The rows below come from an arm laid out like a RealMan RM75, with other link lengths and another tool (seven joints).
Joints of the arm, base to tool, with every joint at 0 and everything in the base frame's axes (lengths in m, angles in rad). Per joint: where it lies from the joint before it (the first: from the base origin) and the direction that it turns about. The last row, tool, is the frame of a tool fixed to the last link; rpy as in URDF.
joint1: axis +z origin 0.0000 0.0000 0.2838
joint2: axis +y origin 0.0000 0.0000 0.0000
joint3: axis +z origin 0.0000 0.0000 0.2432
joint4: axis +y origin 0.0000 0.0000 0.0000
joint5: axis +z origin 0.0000 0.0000 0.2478
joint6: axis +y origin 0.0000 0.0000 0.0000
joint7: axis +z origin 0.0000 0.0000 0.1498
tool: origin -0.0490 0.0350 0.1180 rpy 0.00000 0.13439 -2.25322
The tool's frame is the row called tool.
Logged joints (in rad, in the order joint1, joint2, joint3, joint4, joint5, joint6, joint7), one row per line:
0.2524, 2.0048, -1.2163, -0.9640, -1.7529, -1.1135, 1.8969
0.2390, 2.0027, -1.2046, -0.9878, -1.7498, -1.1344, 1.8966
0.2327, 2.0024, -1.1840, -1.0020, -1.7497, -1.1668, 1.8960
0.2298, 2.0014, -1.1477, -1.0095, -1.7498, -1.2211, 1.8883
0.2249, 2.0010, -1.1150, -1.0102, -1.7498, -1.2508, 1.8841
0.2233, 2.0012, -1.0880, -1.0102, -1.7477, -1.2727, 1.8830
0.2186, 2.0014, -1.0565, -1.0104, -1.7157, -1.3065, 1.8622
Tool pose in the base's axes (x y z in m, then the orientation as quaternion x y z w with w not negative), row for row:
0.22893, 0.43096, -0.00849, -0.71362, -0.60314, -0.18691, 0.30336
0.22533, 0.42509, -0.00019, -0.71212, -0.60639, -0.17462, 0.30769
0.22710, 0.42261, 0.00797, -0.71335, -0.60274, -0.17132, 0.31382
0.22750, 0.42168, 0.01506, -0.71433, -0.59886, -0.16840, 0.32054
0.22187, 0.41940, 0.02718, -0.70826, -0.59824, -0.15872, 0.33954
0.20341, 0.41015, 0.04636, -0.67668, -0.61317, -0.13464, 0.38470
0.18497, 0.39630, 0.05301, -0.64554, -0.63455, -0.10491, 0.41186
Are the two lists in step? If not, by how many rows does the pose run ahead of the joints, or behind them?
The pose runs 2 rows ahead of the joints: the pose in row i belongs to the joints in row i + 2.
